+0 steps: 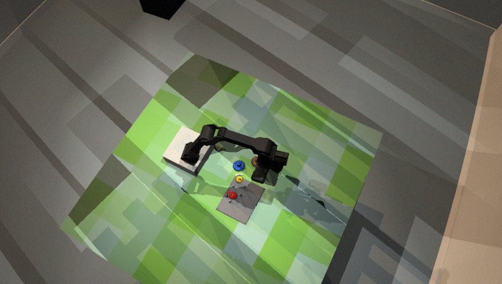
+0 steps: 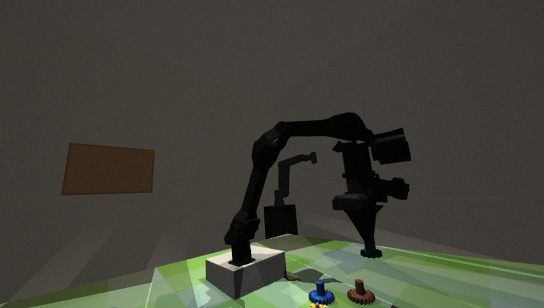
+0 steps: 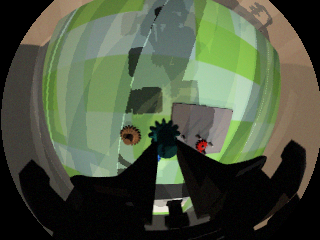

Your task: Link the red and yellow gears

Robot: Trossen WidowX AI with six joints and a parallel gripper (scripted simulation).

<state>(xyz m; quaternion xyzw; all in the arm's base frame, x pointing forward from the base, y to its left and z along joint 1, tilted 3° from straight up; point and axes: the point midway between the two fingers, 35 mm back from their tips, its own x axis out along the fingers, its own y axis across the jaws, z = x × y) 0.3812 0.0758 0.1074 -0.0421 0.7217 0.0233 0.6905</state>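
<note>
My gripper tip is 150 mm above the red gear, 140 mm to the left of it and 100 mm past it. From my gripper tip the other things lie so: brown gear: 150 mm below, 90 mm to the left, 80 mm behind; then teal gear: 10 mm below; then curved white arrow: 150 mm below, 130 mm behind, 20 mm to the right.
</note>
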